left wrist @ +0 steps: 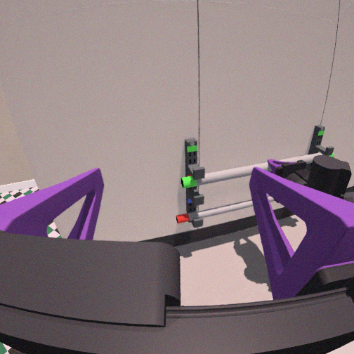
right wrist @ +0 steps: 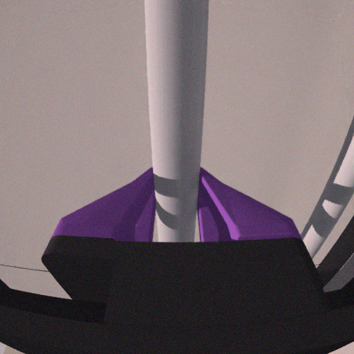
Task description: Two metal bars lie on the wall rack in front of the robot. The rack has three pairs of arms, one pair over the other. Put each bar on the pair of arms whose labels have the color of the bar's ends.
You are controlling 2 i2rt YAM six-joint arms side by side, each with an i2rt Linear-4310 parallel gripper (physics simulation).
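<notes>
The green-ended bar [left wrist: 230, 173] [right wrist: 176, 100] is held by my right gripper [right wrist: 176, 175], whose purple fingers are shut on its pale shaft. In the left wrist view its left end is at the rack's left post [left wrist: 190, 143], just below the top arm [left wrist: 199, 172]; whether they touch, I cannot tell. Its right end shows just below the right top arm [left wrist: 327, 150]. The red-ended bar [left wrist: 230, 207] lies lower, with its left end at the bottom arm [left wrist: 198, 223]. The top label [left wrist: 192, 149] is green; a blue label [left wrist: 190, 201] is lower. My left gripper [left wrist: 176, 175] is open and empty, away from the bars.
The rack's right post [left wrist: 318, 134] stands on the wall [left wrist: 125, 90]. The right arm's black body [left wrist: 328, 174] hides part of the rack and both bars at the right. A checkered surface [left wrist: 15, 196] shows at the far left. Another pale bar [right wrist: 345, 175] runs along the right wrist view's right edge.
</notes>
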